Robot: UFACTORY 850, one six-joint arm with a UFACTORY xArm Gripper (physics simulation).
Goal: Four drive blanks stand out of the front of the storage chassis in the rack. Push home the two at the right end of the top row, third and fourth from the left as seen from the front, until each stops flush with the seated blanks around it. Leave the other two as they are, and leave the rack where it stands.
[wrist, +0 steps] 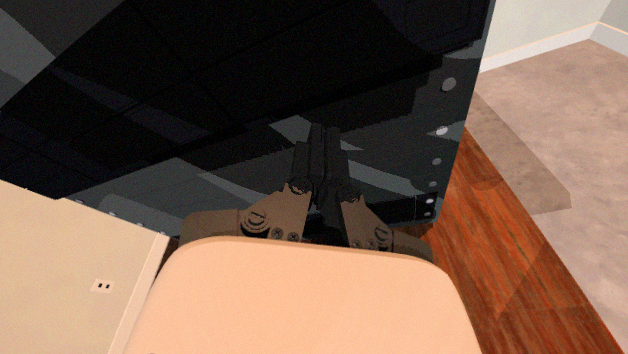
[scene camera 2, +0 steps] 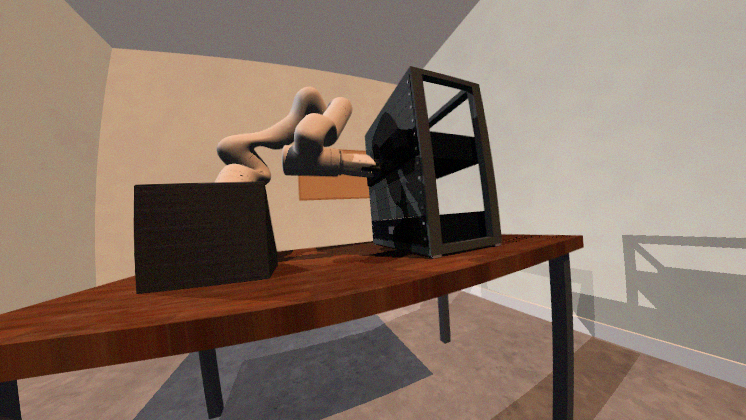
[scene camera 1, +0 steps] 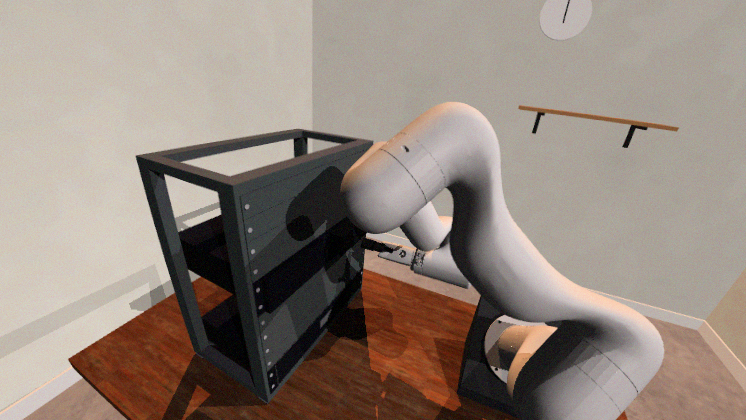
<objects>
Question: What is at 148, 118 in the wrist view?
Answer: A rack.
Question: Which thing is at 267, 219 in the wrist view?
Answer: My gripper.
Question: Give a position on a rack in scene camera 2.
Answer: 401, 133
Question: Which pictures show the rack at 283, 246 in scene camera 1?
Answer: The wrist view, scene camera 2 and scene camera 1: all of them.
</objects>
